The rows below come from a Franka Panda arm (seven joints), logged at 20 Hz.
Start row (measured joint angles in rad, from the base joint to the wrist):
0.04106, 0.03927, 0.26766, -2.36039, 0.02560, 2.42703, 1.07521
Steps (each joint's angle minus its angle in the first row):
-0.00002, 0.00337, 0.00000, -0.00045, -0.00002, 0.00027, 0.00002
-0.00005, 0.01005, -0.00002, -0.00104, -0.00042, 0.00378, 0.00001
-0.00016, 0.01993, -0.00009, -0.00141, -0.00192, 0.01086, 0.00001
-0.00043, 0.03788, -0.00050, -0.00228, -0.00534, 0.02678, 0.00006
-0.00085, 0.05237, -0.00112, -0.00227, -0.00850, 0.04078, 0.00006
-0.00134, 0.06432, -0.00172, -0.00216, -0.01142, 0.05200, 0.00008
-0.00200, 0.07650, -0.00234, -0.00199, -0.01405, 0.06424, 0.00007
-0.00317, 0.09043, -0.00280, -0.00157, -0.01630, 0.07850, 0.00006
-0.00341, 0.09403, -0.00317, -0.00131, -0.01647, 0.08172, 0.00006
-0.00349, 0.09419, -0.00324, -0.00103, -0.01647, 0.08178, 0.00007
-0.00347, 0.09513, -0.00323, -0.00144, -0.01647, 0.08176, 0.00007
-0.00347, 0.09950, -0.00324, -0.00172, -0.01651, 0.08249, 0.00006
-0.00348, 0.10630, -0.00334, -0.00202, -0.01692, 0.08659, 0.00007
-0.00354, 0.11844, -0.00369, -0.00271, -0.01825, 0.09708, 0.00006
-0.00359, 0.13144, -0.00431, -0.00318, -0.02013, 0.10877, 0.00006
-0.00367, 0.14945, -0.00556, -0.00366, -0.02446, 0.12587, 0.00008
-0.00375, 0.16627, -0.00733, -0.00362, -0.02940, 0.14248, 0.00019
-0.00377, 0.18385, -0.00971, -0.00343, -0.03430, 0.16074, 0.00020
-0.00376, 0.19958, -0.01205, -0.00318, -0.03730, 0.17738, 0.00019
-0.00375, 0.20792, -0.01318, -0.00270, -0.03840, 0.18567, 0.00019
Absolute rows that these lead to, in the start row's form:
0.04104, 0.04264, 0.26766, -2.36084, 0.02558, 2.42730, 1.07523
0.04101, 0.04932, 0.26764, -2.36143, 0.02518, 2.43081, 1.07522
0.04090, 0.05920, 0.26757, -2.36180, 0.02368, 2.43789, 1.07522
0.04063, 0.07715, 0.26716, -2.36267, 0.02026, 2.45381, 1.07527
0.04021, 0.09164, 0.26654, -2.36266, 0.01710, 2.46781, 1.07527
0.03972, 0.10359, 0.26594, -2.36255, 0.01418, 2.47903, 1.07529
0.03906, 0.11577, 0.26532, -2.36238, 0.01155, 2.49127, 1.07528
0.03789, 0.12970, 0.26486, -2.36196, 0.00930, 2.50553, 1.07527
0.03765, 0.13330, 0.26449, -2.36170, 0.00913, 2.50875, 1.07527
0.03757, 0.13346, 0.26442, -2.36142, 0.00913, 2.50881, 1.07528
0.03759, 0.13440, 0.26443, -2.36183, 0.00913, 2.50879, 1.07528
0.03759, 0.13877, 0.26442, -2.36211, 0.00909, 2.50952, 1.07527
0.03758, 0.14557, 0.26432, -2.36241, 0.00868, 2.51362, 1.07528
0.03752, 0.15771, 0.26397, -2.36310, 0.00735, 2.52411, 1.07527
0.03747, 0.17071, 0.26335, -2.36357, 0.00547, 2.53580, 1.07527
0.03739, 0.18872, 0.26210, -2.36405, 0.00114, 2.55290, 1.07529
0.03731, 0.20554, 0.26033, -2.36401, -0.00380, 2.56951, 1.07540
0.03729, 0.22312, 0.25795, -2.36382, -0.00870, 2.58777, 1.07541
0.03730, 0.23885, 0.25561, -2.36357, -0.01170, 2.60441, 1.07540
0.03731, 0.24719, 0.25448, -2.36309, -0.01280, 2.61270, 1.07540

